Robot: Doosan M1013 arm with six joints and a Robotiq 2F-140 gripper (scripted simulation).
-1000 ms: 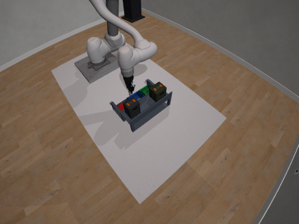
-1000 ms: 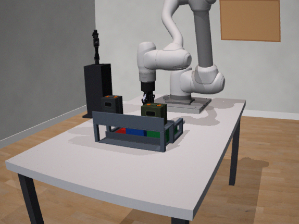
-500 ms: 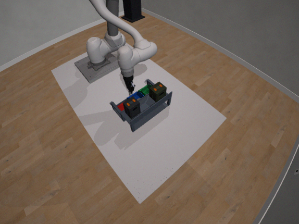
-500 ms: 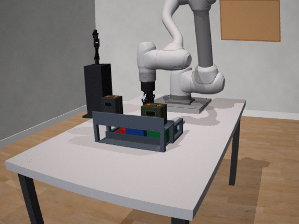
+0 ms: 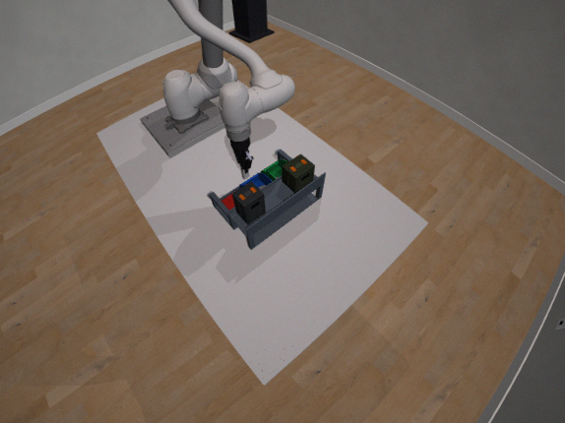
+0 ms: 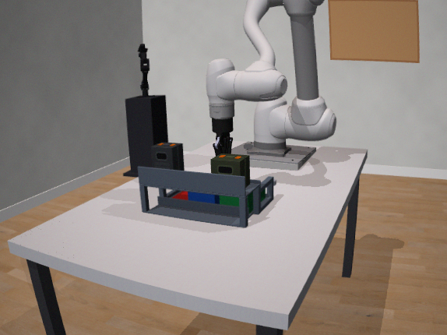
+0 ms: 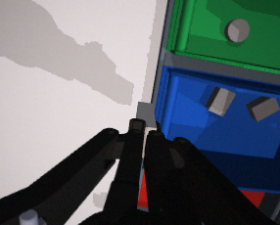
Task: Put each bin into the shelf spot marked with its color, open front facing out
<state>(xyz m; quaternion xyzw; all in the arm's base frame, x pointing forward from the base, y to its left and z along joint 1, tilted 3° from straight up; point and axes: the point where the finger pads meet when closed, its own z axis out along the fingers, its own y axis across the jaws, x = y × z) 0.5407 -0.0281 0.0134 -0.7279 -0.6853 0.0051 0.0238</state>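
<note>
My gripper is now 110 mm short of the blue bin, 30 mm above it and 10 mm to the left of it. Also, from my hand: green bin 110 mm to the left, 110 mm ahead, 30 mm below; then red mark 110 mm to the right, 100 mm ahead, 60 mm below; then blue mark 110 mm ahead, 60 mm below.
</note>
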